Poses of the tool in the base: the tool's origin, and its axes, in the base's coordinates. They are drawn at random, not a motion.
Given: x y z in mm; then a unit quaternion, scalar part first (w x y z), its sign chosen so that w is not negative.
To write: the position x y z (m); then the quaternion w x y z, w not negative. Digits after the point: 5 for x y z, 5 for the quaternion.
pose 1, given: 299.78 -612.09 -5.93 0.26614 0.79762 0.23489 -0.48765
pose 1, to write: 0.29978 -0.61209 -0.00593 0.26614 0.79762 0.23489 -0.48765
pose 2, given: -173.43 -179.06 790.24 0.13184 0.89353 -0.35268 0.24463
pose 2, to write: -0.17343 -0.17906 0.79024 0.13184 0.89353 -0.35268 0.24463
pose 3, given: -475.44 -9.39 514.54 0.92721 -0.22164 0.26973 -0.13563
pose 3, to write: -0.47544 -0.00939 0.51454 0.92721 -0.22164 0.26973 -0.13563
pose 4, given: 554.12 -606.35 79.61 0.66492 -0.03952 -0.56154 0.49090
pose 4, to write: 0.55412 -0.60635 0.07961 0.66492 -0.03952 -0.56154 0.49090
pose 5, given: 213.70 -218.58 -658.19 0.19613 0.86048 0.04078 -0.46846
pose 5, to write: 0.21370 -0.21858 -0.65819 0.19613 0.86048 0.04078 -0.46846
